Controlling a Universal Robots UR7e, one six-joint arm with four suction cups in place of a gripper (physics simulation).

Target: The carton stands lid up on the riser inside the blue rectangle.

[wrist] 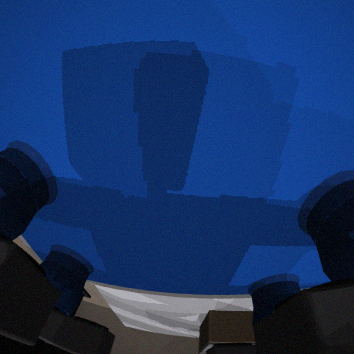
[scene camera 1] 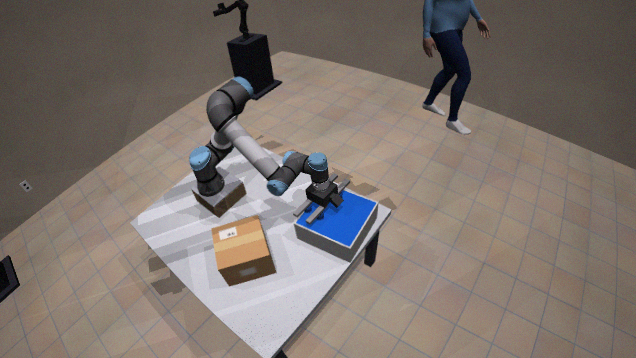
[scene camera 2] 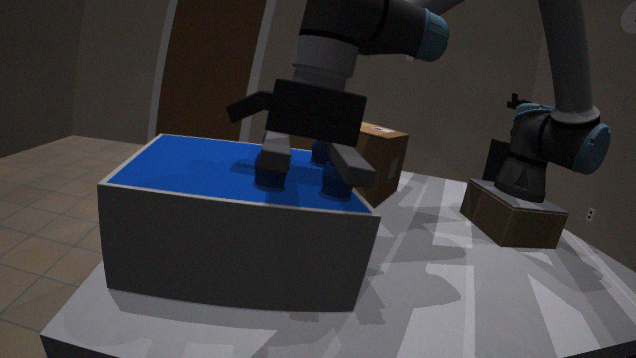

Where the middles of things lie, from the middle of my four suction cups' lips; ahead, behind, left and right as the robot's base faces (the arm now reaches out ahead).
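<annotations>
I see the brown carton [scene camera 1: 242, 254], and it is 380 mm to the right of my suction cup, 170 mm behind it and 60 mm below it.
</annotations>
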